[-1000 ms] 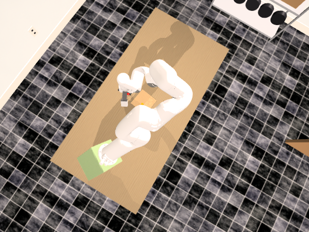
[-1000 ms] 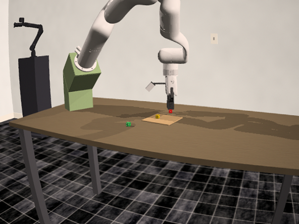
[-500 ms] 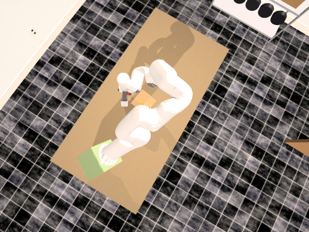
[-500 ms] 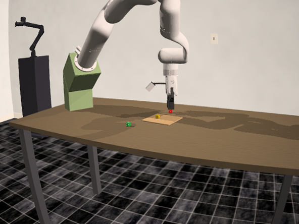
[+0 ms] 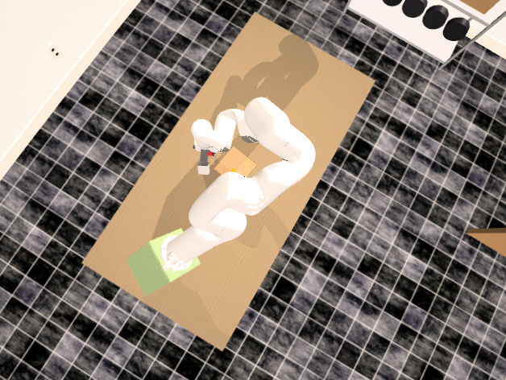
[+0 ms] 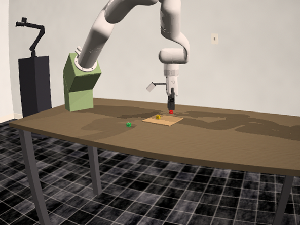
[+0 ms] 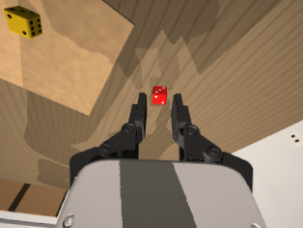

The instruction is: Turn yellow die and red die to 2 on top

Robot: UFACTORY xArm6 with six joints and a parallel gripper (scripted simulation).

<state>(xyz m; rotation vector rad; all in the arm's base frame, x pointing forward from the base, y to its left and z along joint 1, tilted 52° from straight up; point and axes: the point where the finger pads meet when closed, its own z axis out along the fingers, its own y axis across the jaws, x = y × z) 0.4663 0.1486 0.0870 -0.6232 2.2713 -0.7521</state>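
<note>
The red die is 3 cm below my hand. Also, from my hand: green die 27 cm to the right, 13 cm behind, 3 cm below; tan mat 13 cm to the right, 4 cm below, 1 cm behind; yellow die 13 cm to the right, 4 cm behind, 3 cm below.
</note>
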